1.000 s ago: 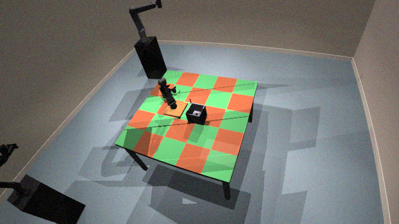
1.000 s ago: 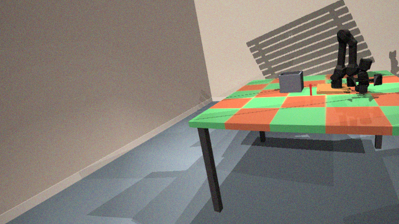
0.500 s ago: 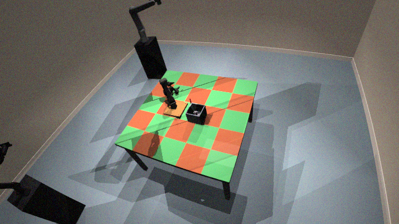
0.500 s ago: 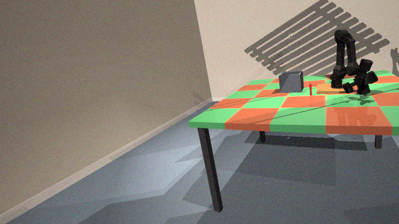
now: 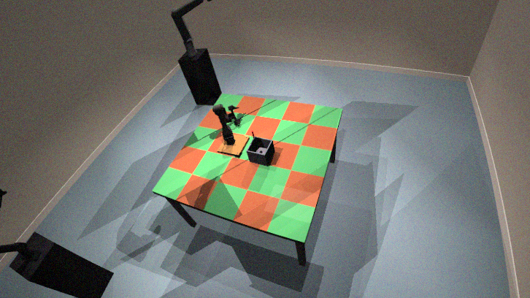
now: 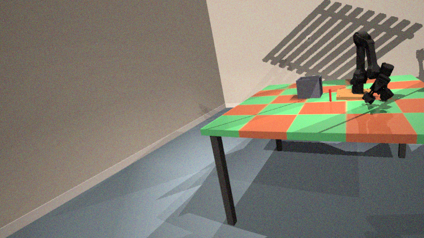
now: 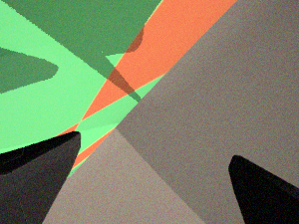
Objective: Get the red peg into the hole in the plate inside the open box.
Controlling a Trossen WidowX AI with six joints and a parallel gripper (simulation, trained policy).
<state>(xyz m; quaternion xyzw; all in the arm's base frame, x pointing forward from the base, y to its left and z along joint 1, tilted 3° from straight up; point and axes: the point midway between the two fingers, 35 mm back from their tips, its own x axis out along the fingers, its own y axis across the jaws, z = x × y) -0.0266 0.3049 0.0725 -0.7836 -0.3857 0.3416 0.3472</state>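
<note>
My gripper tip is now 19 cm short of the red peg, 24 cm to the left of it and 3 cm above it. Round my gripper tip: light grey plate: 33 cm ahead, 43 cm to the right, 3 cm below.
</note>
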